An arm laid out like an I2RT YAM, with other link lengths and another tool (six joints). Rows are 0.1 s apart.
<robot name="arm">
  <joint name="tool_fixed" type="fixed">
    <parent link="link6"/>
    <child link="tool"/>
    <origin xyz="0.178 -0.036 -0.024" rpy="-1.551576 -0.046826 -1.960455"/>
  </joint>
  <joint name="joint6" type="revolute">
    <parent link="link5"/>
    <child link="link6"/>
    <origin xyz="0.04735 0 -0.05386" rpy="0 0 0"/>
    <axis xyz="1 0 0"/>
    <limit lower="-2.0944" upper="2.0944"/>
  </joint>
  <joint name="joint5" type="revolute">
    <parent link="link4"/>
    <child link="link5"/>
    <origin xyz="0.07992 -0.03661 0.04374" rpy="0 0 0"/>
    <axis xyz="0 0 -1"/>
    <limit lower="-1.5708" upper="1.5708"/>
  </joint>
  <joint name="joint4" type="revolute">
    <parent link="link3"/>
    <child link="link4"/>
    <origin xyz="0.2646 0.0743 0.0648" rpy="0 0 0"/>
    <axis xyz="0 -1 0"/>
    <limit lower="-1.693" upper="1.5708"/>
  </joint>
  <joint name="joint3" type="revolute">
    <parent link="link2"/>
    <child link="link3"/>
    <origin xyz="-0.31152 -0.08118 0" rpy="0 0 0"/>
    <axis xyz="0 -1 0"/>
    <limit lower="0" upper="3.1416"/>
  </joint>
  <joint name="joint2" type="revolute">
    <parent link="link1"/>
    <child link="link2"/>
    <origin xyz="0.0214 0.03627 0.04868" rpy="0 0 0"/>
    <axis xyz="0 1 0"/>
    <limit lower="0" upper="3.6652"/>
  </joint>
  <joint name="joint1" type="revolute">
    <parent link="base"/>
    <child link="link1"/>
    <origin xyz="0 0 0.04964" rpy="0 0 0"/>
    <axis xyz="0 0 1"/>
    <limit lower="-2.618" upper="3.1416"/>
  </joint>
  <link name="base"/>
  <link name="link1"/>
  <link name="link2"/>
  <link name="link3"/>
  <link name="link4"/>
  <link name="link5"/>
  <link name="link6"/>
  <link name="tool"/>
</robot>
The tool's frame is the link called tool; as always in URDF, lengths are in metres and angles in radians.
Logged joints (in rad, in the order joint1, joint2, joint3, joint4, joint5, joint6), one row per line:
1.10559 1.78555 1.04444 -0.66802 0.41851 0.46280
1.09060 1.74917 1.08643 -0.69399 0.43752 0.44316
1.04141 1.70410 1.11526 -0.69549 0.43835 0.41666
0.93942 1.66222 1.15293 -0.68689 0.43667 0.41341
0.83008 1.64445 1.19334 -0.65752 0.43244 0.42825
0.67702 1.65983 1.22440 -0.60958 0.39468 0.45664
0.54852 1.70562 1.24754 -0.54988 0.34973 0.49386
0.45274 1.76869 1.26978 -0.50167 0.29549 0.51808
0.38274 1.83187 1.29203 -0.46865 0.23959 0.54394
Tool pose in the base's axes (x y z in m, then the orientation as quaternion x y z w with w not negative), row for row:
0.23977 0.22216 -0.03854 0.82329 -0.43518 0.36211 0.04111
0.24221 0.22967 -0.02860 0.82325 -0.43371 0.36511 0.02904
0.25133 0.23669 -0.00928 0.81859 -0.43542 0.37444 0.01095
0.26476 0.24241 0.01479 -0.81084 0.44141 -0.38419 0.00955
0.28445 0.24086 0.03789 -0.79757 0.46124 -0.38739 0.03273
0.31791 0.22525 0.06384 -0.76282 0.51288 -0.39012 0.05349
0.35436 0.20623 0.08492 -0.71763 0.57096 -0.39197 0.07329
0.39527 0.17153 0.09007 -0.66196 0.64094 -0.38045 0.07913
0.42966 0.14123 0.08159 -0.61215 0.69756 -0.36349 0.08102
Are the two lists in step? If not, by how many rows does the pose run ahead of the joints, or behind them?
The pose runs 2 rows behind the joints: the pose in row i belongs to the joints in row i - 2.
